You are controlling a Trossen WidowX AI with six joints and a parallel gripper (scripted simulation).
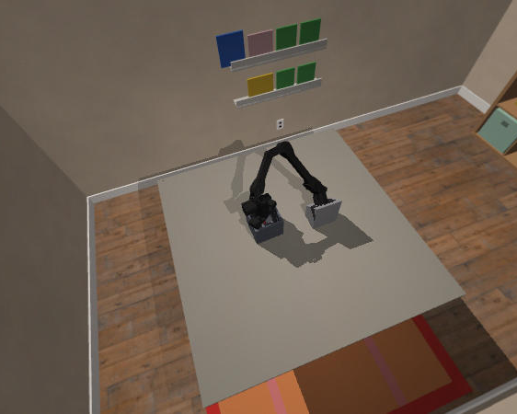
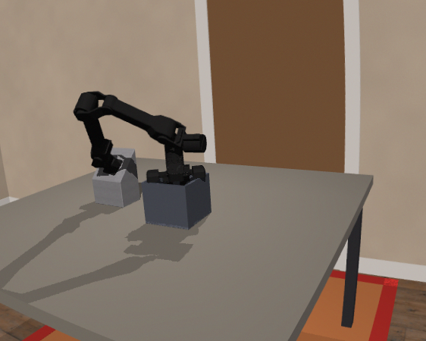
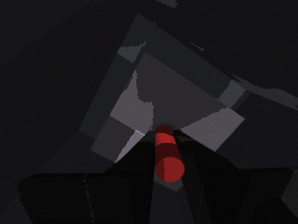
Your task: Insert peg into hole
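Right now the red peg is 4 cm below my hand. From my hand the other things lie so: grey plate 6 cm below.
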